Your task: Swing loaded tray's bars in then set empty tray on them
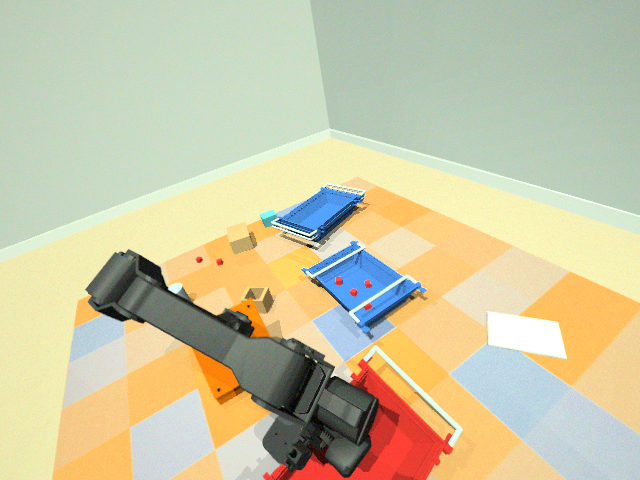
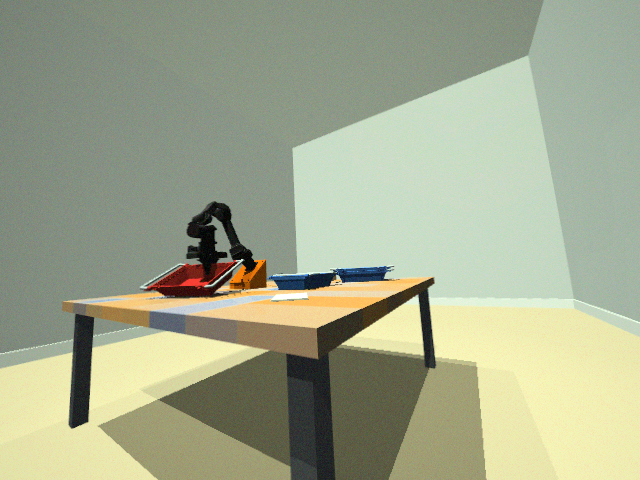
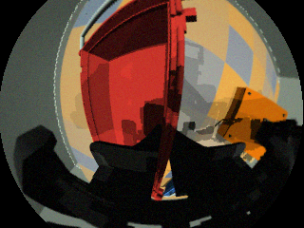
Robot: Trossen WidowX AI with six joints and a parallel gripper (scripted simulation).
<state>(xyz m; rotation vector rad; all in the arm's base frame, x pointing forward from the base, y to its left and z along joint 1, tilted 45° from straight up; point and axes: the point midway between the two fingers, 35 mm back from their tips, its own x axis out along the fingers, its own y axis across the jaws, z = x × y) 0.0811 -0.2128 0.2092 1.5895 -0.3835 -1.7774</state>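
The red tray lies 30 mm ahead of my gripper tip, 80 mm to the right of it and 10 mm below it. Round my gripper tip: pale cylinder (200 mm behind, 630 mm to the left, 50 mm below); then white sheet (510 mm ahead, 30 mm to the right, 80 mm below); then small open box (10 mm ahead, 450 mm to the left, 70 mm below).
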